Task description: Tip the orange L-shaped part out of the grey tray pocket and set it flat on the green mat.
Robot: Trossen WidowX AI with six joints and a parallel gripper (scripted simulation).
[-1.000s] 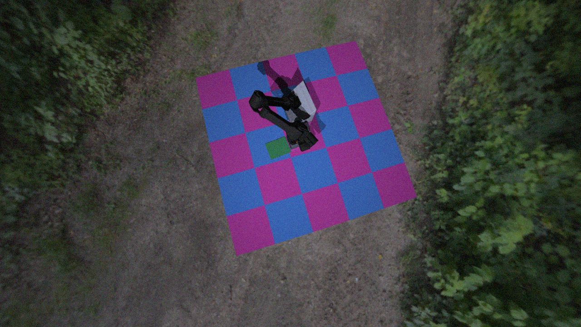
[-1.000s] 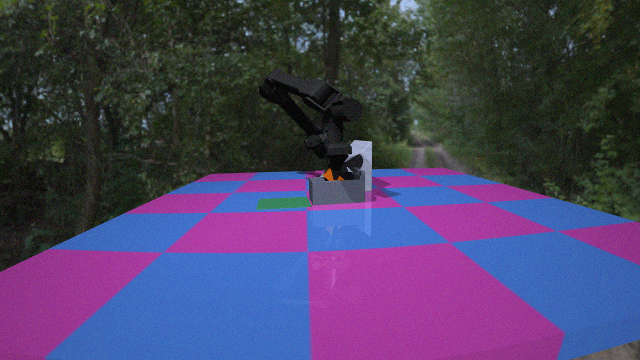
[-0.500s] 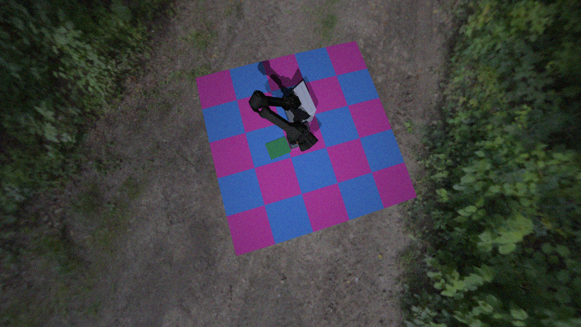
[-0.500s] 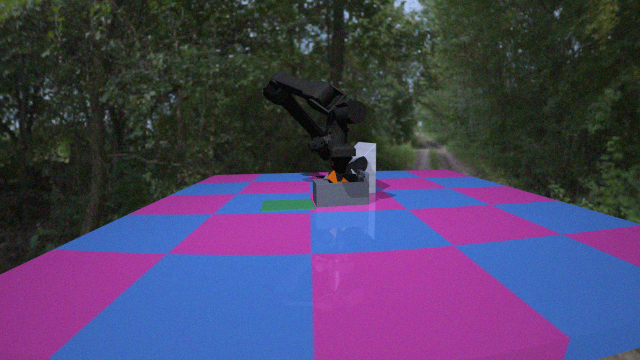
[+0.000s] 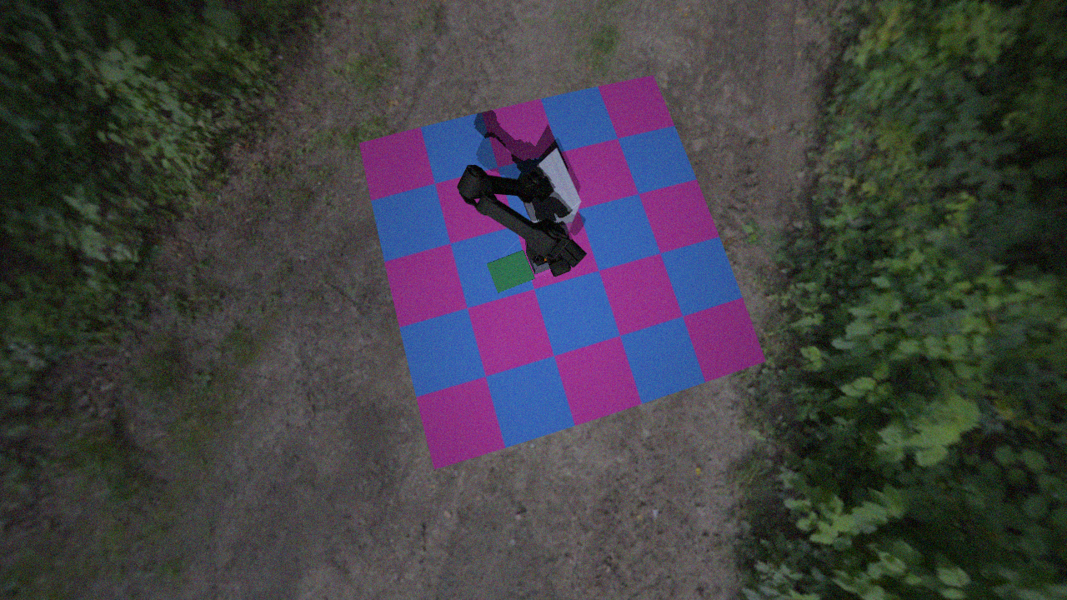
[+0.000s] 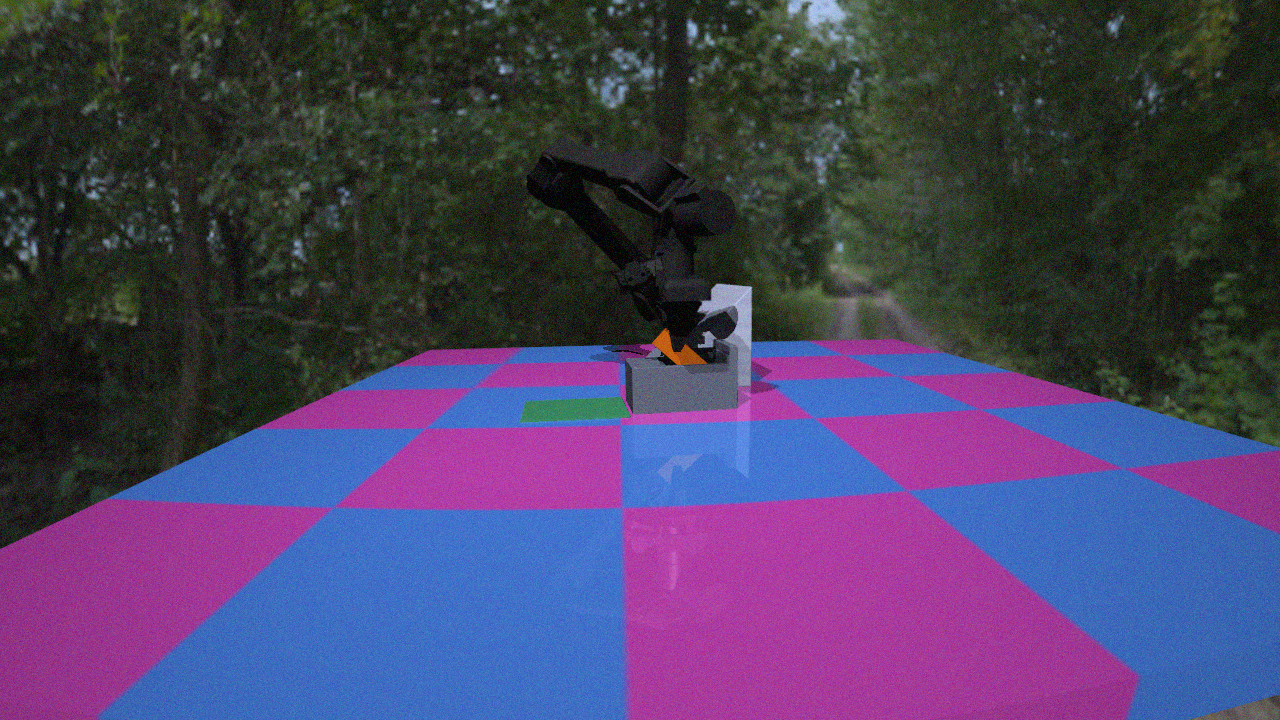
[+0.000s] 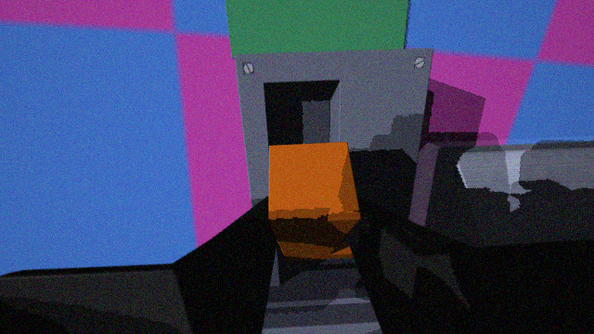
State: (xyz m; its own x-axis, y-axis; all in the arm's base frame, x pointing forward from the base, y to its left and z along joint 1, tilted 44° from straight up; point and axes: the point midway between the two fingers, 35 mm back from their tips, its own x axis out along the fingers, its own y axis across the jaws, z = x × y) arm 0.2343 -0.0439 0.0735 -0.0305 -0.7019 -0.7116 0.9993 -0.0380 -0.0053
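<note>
My gripper tip is now 140 mm to the left of the green mat, 100 mm above it and 20 mm past it. The rest, counted from my gripper tip: orange L-shaped part: 30 mm to the left, 30 mm below, 10 mm behind.
</note>
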